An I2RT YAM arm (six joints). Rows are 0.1 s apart.
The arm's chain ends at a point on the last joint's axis. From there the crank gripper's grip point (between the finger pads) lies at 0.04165 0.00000 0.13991 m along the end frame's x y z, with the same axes.
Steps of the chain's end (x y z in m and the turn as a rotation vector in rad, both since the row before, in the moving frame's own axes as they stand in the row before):
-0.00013 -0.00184 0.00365 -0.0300 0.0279 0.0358
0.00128 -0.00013 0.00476 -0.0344 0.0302 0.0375
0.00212 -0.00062 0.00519 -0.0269 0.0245 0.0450
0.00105 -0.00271 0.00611 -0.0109 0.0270 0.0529
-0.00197 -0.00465 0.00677 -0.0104 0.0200 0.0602
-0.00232 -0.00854 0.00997 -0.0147 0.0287 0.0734
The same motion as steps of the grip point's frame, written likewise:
0.00365 0.00390 0.00235 -0.0300 0.0279 0.0358
0.00536 0.00630 0.00333 -0.0344 0.0302 0.0375
0.00541 0.00508 0.00405 -0.0269 0.0245 0.0450
0.00471 0.00111 0.00491 -0.0109 0.0270 0.0529
0.00070 -0.00061 0.00589 -0.0104 0.0200 0.0602
0.00149 -0.00329 0.00868 -0.0147 0.0287 0.0734

